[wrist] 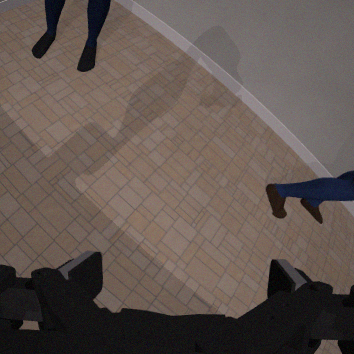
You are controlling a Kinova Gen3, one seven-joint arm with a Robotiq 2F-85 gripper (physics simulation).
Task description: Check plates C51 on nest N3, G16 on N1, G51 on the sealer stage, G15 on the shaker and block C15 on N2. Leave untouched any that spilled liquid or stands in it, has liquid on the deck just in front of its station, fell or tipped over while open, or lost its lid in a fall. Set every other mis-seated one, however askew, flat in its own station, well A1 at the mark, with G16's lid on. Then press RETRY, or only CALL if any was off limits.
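Note:
My gripper (pixel 184 275) is open, its two black fingers wide apart at the bottom of the wrist view, with nothing between them. Behind the fingers lies the tiled floor. The plates C51, G16, G51 and G15, the block C15, the nests, the sealer, the shaker and the RETRY and CALL buttons do not show in this view, so how they sit cannot be told.
The legs of one person in dark blue trousers and black shoes (pixel 87 57) stand at the upper left. Legs of another person in blue trousers (pixel 315 189) and brown shoes show at the right edge. A grey wall (pixel 300 65) with a pale skirting board (pixel 240 92) runs along the upper right.

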